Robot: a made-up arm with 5 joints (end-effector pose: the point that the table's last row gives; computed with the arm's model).
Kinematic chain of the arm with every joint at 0, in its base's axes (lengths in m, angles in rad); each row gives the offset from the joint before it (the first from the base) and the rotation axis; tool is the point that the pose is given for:
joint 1: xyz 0 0 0.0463 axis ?
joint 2: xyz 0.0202 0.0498 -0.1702 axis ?
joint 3: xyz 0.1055 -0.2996 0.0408 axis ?
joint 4: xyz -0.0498 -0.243 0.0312 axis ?
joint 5: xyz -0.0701 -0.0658 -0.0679 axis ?
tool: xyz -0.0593 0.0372 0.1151
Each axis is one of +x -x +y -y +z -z.
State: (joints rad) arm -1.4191 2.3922 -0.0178 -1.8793 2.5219
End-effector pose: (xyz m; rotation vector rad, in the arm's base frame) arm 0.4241 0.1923 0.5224 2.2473 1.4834 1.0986
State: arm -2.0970 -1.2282 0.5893 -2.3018 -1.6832
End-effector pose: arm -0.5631 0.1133 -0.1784 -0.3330 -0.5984 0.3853
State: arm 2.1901 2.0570 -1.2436 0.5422 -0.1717
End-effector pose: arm 0.5001 -0.4389 0.0358 -0.3080 2.6200 -0.4509
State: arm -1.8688 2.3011 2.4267 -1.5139 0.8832
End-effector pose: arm 0.1280 -0.1033 0.1733 0.0785 2.4151 0.4032
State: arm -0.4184 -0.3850 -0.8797 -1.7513 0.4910
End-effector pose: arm -0.1024 -0.1482 -0.4265 1.0088 -1.4557 -1.7698
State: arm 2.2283 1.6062 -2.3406 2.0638 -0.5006
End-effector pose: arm 0.1968 -0.4826 0.1414 -1.9043 -2.2513 0.6957
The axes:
joint 1: -x
joint 2: +z
joint 3: -x
joint 4: +y
joint 5: -z

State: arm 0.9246 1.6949 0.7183 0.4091 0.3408
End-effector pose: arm 0.4327 0.1450 0.0663 -1.5425 0.1401 1.3155
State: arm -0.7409 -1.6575 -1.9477 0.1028 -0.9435
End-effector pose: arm -0.2343 0.4281 -0.2055 1.0739 -1.7044 -1.0835
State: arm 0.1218 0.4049 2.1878 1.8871 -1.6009
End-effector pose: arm 0.1391 0.1227 0.1362 -0.5866 1.2957 -0.4306
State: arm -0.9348 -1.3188 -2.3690 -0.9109 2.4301
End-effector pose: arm -0.0988 0.3062 -0.1789 -1.0490 -0.7663 0.0971
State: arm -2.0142 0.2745 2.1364 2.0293 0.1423
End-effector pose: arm 0.1824 -0.0414 0.0678 -0.0715 1.7879 -0.3003
